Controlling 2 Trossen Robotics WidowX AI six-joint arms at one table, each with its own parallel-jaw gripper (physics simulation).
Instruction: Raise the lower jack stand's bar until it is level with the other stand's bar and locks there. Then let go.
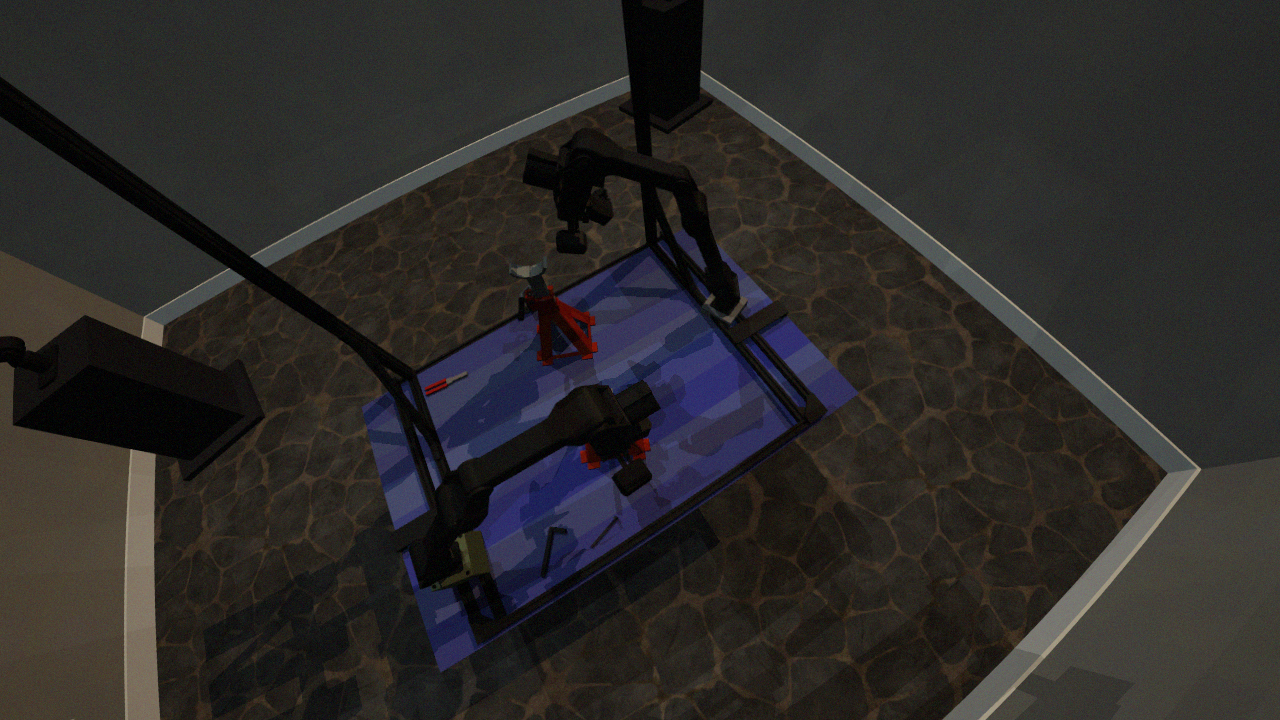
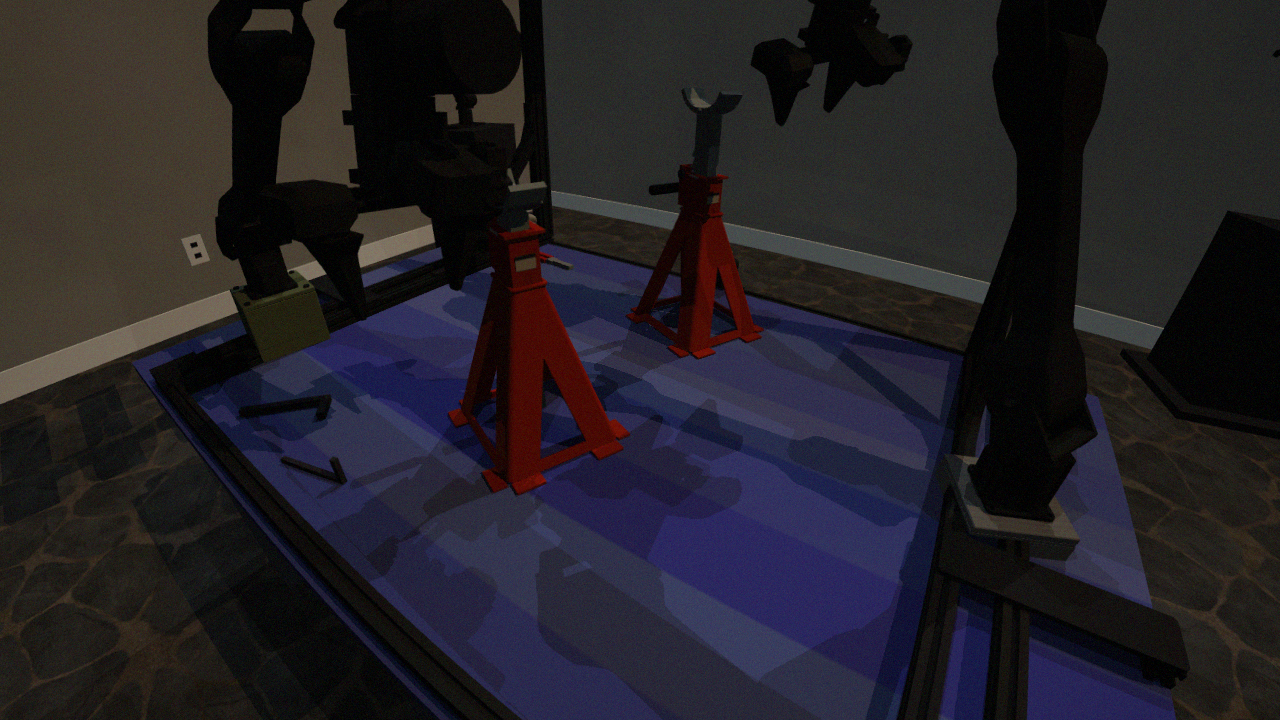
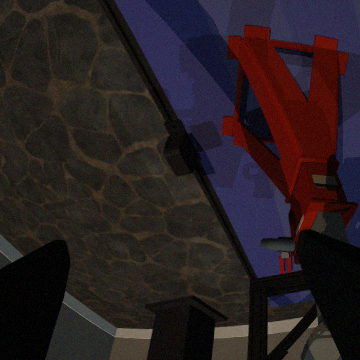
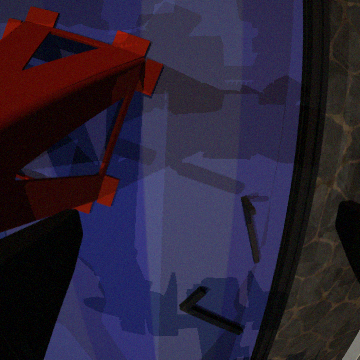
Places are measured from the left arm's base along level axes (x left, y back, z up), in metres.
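Pixels of known places: left gripper, between the fingertips: [image 2: 803, 117] [image 3: 184, 249]; right gripper, between the fingertips: [image 1: 620, 457] [image 2: 411, 303] [image 4: 213, 219]; left arm's base, origin of its link: [image 1: 724, 303] [image 2: 1008, 493]; right arm's base, origin of its link: [image 1: 447, 560] [image 2: 271, 287].
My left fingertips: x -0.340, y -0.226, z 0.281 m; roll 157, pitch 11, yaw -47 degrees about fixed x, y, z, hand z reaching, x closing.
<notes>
Ahead of a thing's pixels: the offset from my left fingertips to its top centre. "pt": to the spot under its first point.
The lower red jack stand [image 1: 589, 458] [image 2: 520, 349] [image 4: 70, 82] stands upright; a short stretch of its grey bar @[pt dx +0.317, dy -0.258, dz -0.066 m] [image 2: 515, 213] shows under the saddle, partly hidden by the right arm. The other red stand [image 2: 699, 237] [image 3: 280, 115] is upright behind it, its grey bar @[dx +0.012, dy -0.121, dz +0.027 m] [image 1: 537, 284] [image 2: 707, 138] raised well higher, with a dark handle @[pt dx -0.010, dy -0.182, dz -0.110 m] [image 2: 663, 188] [image 3: 277, 244] at its side. My right gripper [image 2: 408, 300] [image 4: 213, 219] is open and empty, pointing down beside the lower stand's top; contact is unclear. My left gripper [image 2: 805, 116] [image 3: 184, 249] is open and empty, in the air near the higher saddle.
Two black L-shaped bars, a larger one @[dx +0.373, dy -0.574, dz -0.302 m] [image 1: 547, 553] [image 2: 281, 406] [image 4: 215, 318] and a thinner one @[dx +0.442, dy -0.464, dz -0.279 m] [image 1: 605, 531] [image 2: 310, 468] [image 4: 251, 232], lie near the table edge. Red-handled pliers @[dx -0.190, dy -0.441, dz -0.303 m] [image 1: 435, 386] lie near the far edge. An olive block [image 1: 474, 557] [image 2: 284, 322] is at the right arm's base.
</notes>
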